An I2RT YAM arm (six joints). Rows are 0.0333 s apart.
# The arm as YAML. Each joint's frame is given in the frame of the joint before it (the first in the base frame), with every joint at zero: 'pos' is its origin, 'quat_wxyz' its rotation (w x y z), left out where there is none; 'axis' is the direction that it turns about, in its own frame. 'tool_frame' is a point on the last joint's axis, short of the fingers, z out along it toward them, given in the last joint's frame.
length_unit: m
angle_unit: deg
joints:
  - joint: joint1
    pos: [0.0, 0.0, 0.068]
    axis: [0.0, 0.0, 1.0]
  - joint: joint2
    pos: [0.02, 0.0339, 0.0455]
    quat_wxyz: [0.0, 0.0, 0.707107, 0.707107]
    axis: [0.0, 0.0, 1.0]
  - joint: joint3
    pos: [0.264, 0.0, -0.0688]
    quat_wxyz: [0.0, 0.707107, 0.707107, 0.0]
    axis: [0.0, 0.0, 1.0]
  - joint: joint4
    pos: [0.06, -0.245, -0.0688]
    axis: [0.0, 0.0, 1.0]
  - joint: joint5
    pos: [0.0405, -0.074, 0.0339]
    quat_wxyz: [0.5, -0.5, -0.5, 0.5]
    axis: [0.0, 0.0, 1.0]
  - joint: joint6
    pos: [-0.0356, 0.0, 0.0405]
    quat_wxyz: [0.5, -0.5, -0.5, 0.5]
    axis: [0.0, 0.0, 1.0]
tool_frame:
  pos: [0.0, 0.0, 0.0]
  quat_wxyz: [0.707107, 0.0, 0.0, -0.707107]
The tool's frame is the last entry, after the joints.
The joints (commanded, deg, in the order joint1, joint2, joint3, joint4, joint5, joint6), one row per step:
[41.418 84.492 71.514 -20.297 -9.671 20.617]
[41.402 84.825 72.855 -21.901 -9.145 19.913]
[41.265 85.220 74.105 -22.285 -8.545 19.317]
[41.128 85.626 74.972 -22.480 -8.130 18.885]
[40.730 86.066 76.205 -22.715 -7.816 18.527]
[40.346 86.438 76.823 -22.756 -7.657 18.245]
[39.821 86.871 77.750 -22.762 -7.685 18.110]
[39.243 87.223 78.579 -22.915 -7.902 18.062]
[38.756 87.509 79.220 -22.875 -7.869 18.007]
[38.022 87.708 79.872 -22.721 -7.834 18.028]
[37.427 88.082 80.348 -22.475 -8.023 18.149]
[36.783 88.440 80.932 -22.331 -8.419 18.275]
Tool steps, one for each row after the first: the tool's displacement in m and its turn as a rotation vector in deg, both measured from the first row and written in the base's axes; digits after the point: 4 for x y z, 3 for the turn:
[0.0009 0.0002 0.0036 -0.970 -0.214 -0.070]
[0.0034 0.0008 0.0082 -1.216 -1.178 -0.388]
[0.0056 0.0014 0.0108 -1.441 -1.808 -0.642]
[0.0092 0.0010 0.0153 -1.399 -2.568 -1.122]
[0.0122 0.0004 0.0168 -1.490 -2.958 -1.493]
[0.0160 -0.0005 0.0199 -1.245 -3.399 -1.935]
[0.0196 -0.0020 0.0226 -0.985 -3.599 -2.314]
[0.0227 -0.0033 0.0249 -0.790 -3.944 -2.810]
[0.0266 -0.0060 0.0279 -0.430 -4.403 -3.601]
[0.0305 -0.0076 0.0290 -0.084 -4.530 -4.107]
[0.0343 -0.0094 0.0307 0.361 -4.609 -4.489]

